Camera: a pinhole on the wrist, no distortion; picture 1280 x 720 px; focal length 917.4 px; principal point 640.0 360.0 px. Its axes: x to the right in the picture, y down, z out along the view. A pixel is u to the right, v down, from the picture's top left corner.
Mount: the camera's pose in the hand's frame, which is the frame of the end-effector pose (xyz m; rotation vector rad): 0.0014 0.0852 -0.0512 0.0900 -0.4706 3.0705
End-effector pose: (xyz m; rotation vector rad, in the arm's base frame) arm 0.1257 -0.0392 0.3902 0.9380 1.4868 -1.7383
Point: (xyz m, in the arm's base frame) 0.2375 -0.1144 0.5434
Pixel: outside the picture
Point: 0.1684 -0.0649 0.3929
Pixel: 962 632
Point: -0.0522 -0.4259 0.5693
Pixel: 763 575
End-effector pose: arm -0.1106 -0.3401 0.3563 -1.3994 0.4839 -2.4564
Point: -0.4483 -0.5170 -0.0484
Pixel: behind the camera
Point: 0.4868 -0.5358 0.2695
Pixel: outside the picture
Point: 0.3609 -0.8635 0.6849
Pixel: outside the picture
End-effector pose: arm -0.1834 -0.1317 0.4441 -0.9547 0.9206 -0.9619
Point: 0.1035 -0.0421 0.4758
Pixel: 716 139
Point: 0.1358 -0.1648 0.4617
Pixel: 376 162
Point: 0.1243 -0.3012 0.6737
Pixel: 252 655
